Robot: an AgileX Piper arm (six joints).
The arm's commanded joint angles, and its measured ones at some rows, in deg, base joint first. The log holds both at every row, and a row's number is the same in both.
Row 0, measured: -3.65 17.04 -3.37 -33.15 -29.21 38.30
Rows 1 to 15, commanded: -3.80 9.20 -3.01 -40.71 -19.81 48.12; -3.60 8.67 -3.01 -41.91 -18.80 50.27; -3.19 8.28 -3.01 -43.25 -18.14 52.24; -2.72 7.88 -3.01 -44.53 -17.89 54.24; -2.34 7.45 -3.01 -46.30 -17.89 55.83; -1.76 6.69 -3.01 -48.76 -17.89 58.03; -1.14 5.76 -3.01 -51.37 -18.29 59.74; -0.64 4.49 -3.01 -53.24 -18.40 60.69; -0.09 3.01 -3.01 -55.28 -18.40 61.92; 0.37 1.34 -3.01 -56.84 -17.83 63.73; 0.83 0.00 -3.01 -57.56 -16.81 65.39; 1.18 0.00 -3.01 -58.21 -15.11 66.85; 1.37 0.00 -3.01 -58.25 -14.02 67.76; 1.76 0.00 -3.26 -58.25 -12.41 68.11; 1.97 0.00 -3.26 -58.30 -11.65 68.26
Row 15, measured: 0.81 0.54 -3.36 -56.45 -16.28 65.11
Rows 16 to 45, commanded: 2.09 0.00 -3.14 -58.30 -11.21 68.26; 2.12 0.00 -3.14 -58.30 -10.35 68.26; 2.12 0.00 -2.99 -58.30 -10.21 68.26; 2.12 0.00 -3.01 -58.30 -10.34 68.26; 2.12 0.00 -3.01 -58.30 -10.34 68.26; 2.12 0.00 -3.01 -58.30 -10.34 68.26; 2.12 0.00 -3.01 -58.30 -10.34 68.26; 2.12 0.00 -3.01 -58.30 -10.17 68.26; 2.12 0.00 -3.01 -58.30 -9.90 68.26; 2.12 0.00 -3.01 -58.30 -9.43 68.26; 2.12 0.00 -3.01 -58.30 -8.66 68.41; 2.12 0.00 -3.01 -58.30 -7.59 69.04; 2.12 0.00 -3.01 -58.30 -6.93 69.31; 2.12 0.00 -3.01 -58.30 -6.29 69.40; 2.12 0.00 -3.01 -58.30 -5.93 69.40; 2.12 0.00 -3.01 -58.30 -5.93 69.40; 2.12 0.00 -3.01 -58.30 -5.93 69.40; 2.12 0.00 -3.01 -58.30 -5.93 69.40; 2.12 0.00 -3.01 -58.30 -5.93 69.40; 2.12 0.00 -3.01 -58.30 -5.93 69.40; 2.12 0.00 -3.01 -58.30 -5.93 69.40; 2.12 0.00 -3.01 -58.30 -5.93 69.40; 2.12 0.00 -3.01 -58.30 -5.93 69.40; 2.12 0.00 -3.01 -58.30 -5.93 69.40; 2.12 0.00 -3.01 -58.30 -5.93 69.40; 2.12 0.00 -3.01 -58.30 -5.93 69.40; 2.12 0.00 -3.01 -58.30 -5.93 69.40; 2.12 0.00 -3.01 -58.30 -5.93 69.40; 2.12 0.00 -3.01 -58.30 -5.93 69.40; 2.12 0.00 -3.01 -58.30 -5.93 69.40
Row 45, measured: 1.97 0.35 -3.36 -58.10 -6.60 69.23
